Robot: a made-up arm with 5 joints. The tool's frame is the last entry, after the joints. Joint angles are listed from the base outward. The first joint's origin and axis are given. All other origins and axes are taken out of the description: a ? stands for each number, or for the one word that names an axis. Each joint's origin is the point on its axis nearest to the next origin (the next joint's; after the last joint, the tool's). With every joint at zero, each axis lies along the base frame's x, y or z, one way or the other. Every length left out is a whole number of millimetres.
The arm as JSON. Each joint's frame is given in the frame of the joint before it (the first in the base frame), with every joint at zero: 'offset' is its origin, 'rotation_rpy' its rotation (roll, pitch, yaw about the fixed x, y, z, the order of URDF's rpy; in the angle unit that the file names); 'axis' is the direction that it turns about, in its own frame. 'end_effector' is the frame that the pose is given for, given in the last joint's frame.
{
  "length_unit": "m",
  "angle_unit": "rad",
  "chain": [
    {
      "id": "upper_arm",
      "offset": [
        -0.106,
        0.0,
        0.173
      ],
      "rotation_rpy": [
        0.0,
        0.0,
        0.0
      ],
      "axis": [
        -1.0,
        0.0,
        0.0
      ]
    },
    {
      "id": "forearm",
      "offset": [
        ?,
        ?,
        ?
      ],
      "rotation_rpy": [
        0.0,
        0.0,
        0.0
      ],
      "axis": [
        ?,
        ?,
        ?
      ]
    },
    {
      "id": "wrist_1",
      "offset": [
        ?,
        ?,
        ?
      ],
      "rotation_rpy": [
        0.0,
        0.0,
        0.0
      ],
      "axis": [
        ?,
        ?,
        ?
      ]
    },
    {
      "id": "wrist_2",
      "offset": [
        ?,
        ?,
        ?
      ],
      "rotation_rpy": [
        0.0,
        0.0,
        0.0
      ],
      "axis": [
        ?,
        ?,
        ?
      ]
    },
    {
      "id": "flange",
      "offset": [
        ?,
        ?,
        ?
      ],
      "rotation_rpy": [
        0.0,
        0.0,
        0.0
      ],
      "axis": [
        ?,
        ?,
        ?
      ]
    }
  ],
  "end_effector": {
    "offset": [
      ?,
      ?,
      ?
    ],
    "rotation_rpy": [
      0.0,
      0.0,
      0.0
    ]
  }
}
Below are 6 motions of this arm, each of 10 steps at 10 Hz.
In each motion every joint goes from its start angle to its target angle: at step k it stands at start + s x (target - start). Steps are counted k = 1, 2, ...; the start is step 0. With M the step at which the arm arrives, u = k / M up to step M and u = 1 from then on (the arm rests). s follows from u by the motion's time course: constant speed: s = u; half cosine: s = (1 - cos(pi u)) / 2; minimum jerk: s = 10 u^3 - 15 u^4 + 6 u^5.
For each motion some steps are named. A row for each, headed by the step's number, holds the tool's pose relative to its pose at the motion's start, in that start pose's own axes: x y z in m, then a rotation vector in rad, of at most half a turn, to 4 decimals.
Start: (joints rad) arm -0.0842 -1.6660 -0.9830 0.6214 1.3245
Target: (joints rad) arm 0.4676 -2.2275 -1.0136 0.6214 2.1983
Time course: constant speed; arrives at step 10
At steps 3, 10:
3: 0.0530 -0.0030 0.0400 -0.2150 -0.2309 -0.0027
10: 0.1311 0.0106 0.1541 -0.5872 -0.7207 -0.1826

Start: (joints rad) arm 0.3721 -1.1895 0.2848 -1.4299 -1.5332
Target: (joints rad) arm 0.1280 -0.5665 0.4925 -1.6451 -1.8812
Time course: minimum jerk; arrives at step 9
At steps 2, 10:
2: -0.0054 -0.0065 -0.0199 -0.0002 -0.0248 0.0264
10: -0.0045 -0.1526 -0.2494 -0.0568 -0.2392 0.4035

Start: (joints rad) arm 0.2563 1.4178 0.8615 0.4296 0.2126
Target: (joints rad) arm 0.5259 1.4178 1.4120 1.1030 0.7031
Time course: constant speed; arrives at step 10
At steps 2, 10:
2: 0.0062 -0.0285 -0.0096 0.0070 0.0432 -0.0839
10: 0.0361 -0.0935 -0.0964 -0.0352 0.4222 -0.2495

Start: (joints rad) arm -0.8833 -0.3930 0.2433 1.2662 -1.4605
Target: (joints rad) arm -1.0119 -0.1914 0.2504 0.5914 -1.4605
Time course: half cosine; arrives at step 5
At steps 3, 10:
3: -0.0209 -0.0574 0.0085 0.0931 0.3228 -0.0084
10: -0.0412 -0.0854 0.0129 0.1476 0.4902 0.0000

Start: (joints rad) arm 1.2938 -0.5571 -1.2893 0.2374 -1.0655
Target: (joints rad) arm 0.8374 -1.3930 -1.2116 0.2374 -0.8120
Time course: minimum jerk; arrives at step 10
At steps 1, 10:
1: 0.0003 0.0002 -0.0010 0.0034 -0.0031 0.0055
10: 0.0245 0.0536 -0.0676 0.2992 -0.5565 0.5741

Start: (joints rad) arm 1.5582 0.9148 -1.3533 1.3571 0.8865
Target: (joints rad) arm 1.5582 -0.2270 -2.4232 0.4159 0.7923
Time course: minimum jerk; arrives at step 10
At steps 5, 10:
5: -0.1831 0.0059 0.1184 0.3405 -0.7895 -0.2793
10: -0.3704 0.0755 0.1720 0.3555 -1.2649 -0.8197

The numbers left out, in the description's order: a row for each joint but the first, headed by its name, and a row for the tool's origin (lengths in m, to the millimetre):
forearm: xyz 0.0 -0.2 -0.022, axis 0.0 0.0 -1.0
wrist_1: xyz -0.085 -0.301 0.0, axis 1.0 0.0 0.0
wrist_2: xyz 0.0 -0.075 0.229, axis 0.0 0.0 -1.0
flange: xyz 0.147 0.033 0.0, axis -1.0 0.0 0.0
tool: xyz 0.0 -0.015 0.015

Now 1 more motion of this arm.
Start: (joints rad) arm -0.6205 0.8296 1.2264 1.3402 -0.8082
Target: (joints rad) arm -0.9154 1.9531 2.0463 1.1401 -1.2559
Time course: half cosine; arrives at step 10
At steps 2, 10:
2: 0.0112 -0.0702 0.0254 0.1586 0.0226 -0.0750
10: -0.1089 -0.6296 -0.0765 1.7949 0.1286 -0.3663

